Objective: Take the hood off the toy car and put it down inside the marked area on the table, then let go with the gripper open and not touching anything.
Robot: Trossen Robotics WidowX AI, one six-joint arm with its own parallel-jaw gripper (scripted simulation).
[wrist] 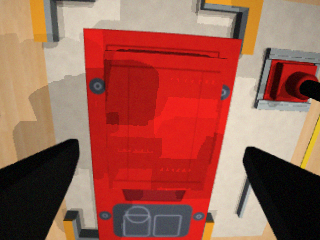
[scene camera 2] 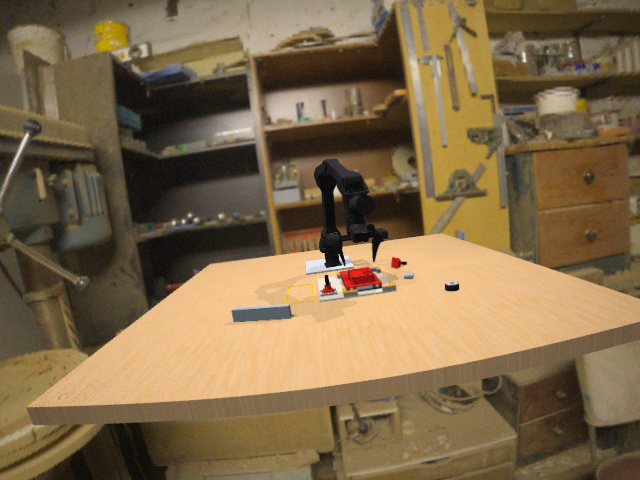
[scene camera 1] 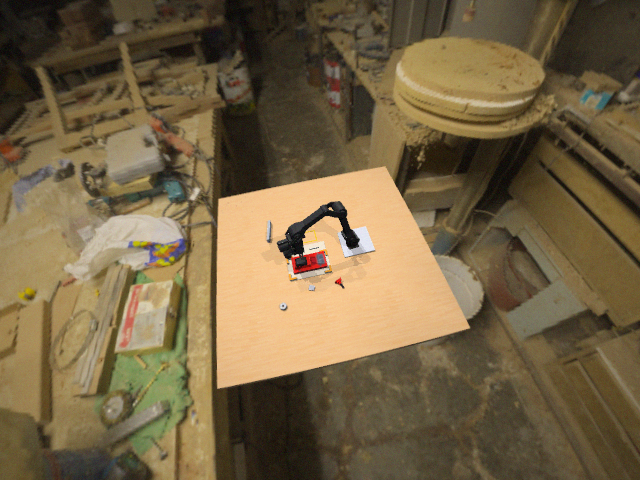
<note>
My gripper (scene camera 2: 359, 263) is open and holds nothing. I also see a grey bar (scene camera 2: 280, 311).
My gripper is seen too in the wrist view (wrist: 164, 150). The wrist view does not show the grey bar: it is out of frame.
</note>
